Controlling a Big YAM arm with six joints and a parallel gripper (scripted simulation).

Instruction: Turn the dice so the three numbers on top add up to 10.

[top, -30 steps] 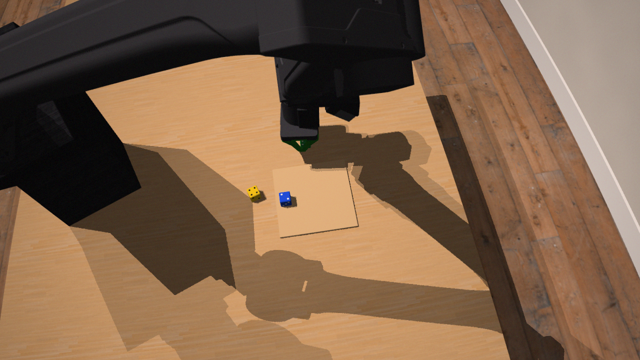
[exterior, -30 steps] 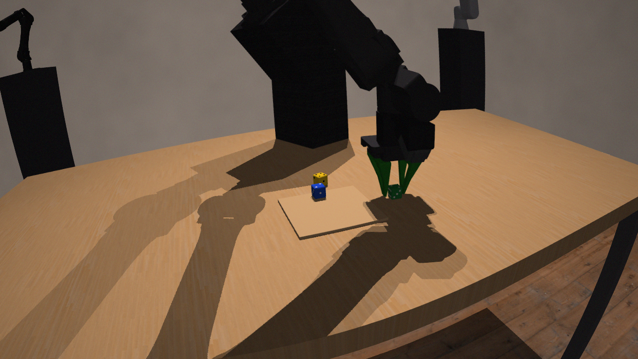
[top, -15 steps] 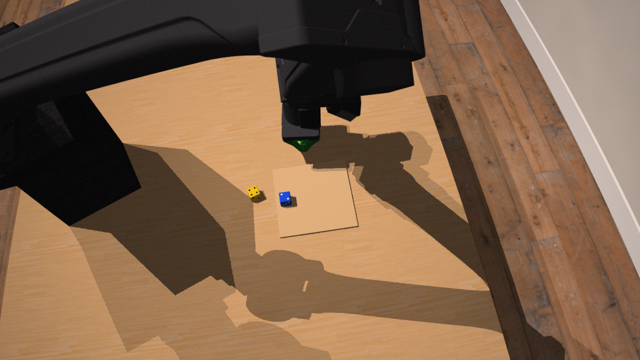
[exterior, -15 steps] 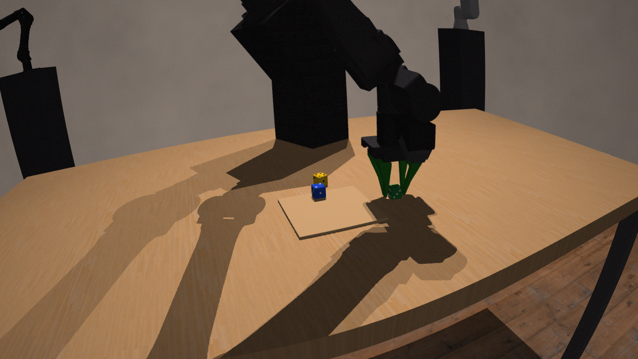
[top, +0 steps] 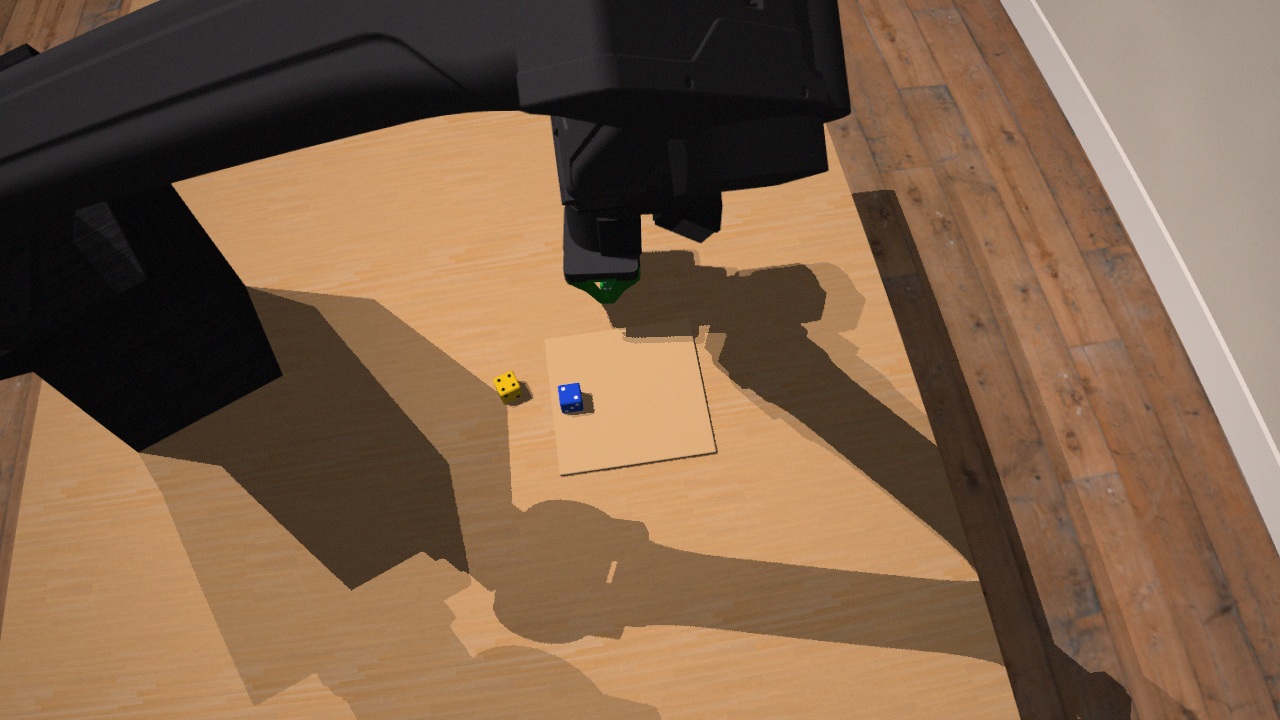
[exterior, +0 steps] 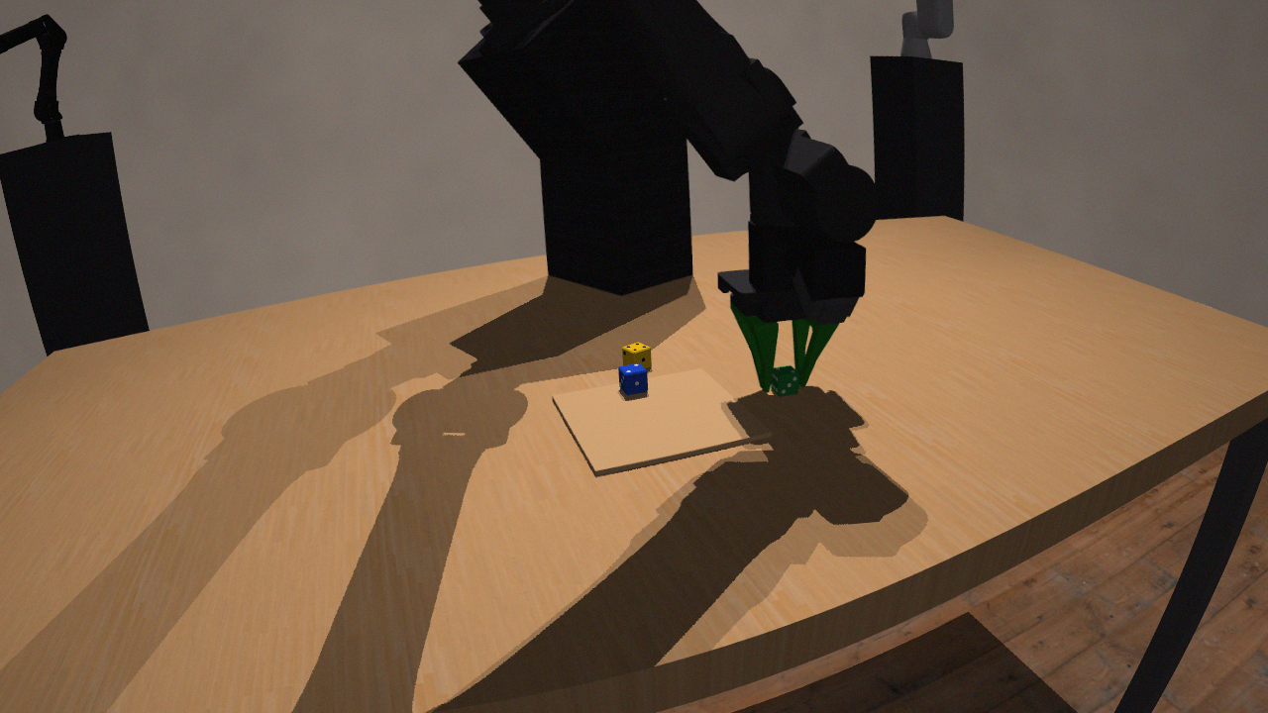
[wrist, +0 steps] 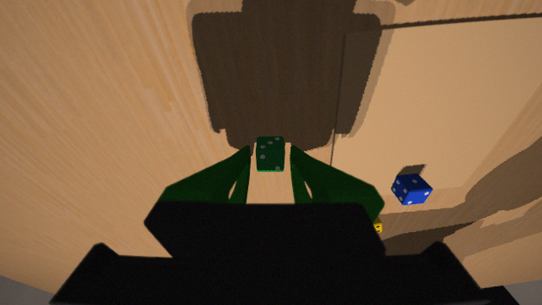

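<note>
Now: hand right at the green die. Round my hand: blue die (12 cm to the right, 5 cm behind); then tan mat (12 cm to the right, 1 cm below); then yellow die (11 cm behind, 10 cm to the right).
</note>
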